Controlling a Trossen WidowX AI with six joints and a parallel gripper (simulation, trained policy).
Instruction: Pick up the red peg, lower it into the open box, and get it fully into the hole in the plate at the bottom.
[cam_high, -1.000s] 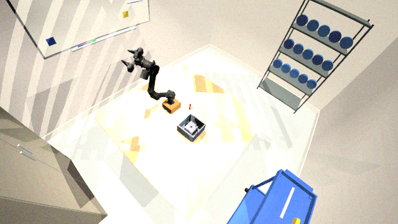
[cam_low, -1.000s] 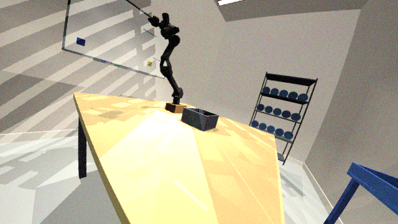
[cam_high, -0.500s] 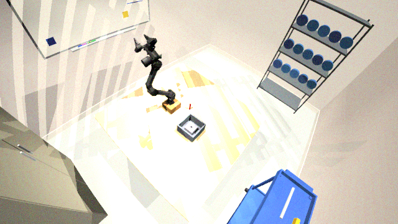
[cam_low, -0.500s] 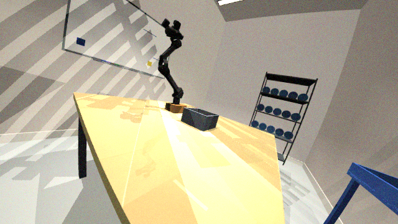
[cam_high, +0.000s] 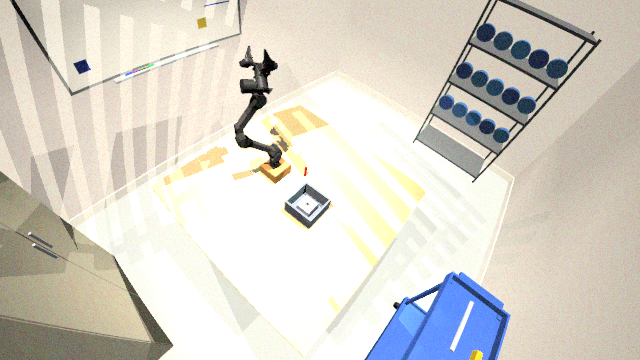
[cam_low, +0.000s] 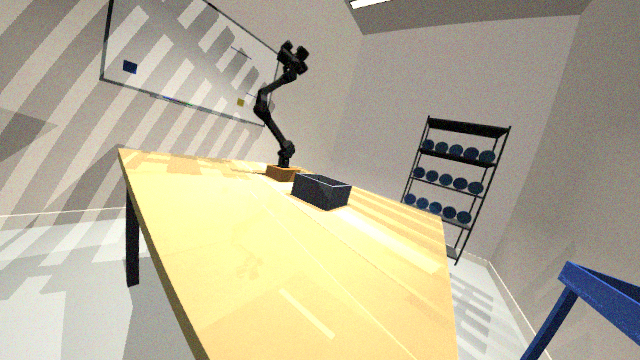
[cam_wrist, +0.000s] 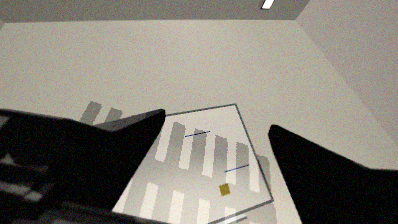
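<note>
My gripper tip is 30 cm short of the red peg, 14 cm to the right of it and 71 cm above it. Round my gripper tip: box 51 cm ahead, 2 cm to the right, 73 cm below.
</note>
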